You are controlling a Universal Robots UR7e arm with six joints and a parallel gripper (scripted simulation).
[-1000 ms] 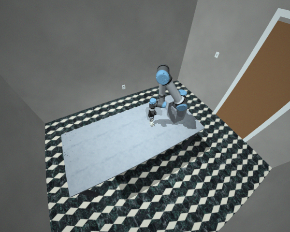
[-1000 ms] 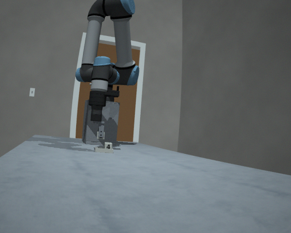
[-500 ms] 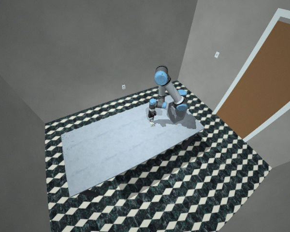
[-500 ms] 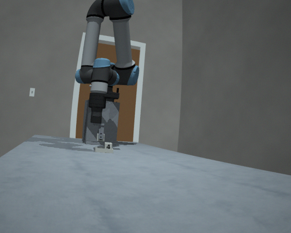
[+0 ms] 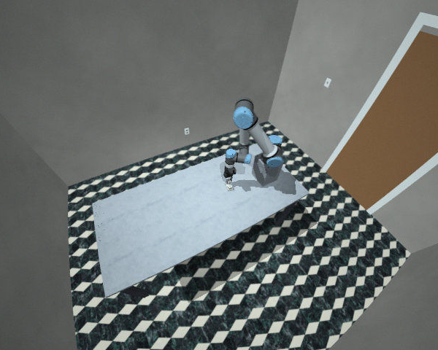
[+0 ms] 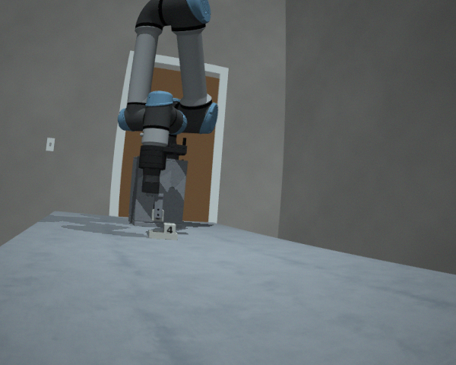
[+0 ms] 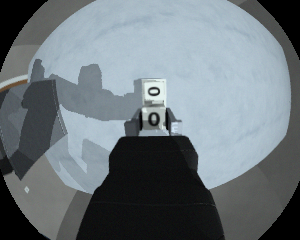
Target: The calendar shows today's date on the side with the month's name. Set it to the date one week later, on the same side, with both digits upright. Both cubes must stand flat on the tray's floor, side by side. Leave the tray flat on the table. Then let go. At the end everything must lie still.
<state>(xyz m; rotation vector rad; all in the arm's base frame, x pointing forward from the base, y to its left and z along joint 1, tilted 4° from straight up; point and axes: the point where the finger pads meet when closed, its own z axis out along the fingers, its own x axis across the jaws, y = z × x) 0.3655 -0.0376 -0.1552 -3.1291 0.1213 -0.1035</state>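
The white calendar tray is 60 mm below my hand and 20 mm to the left of it.
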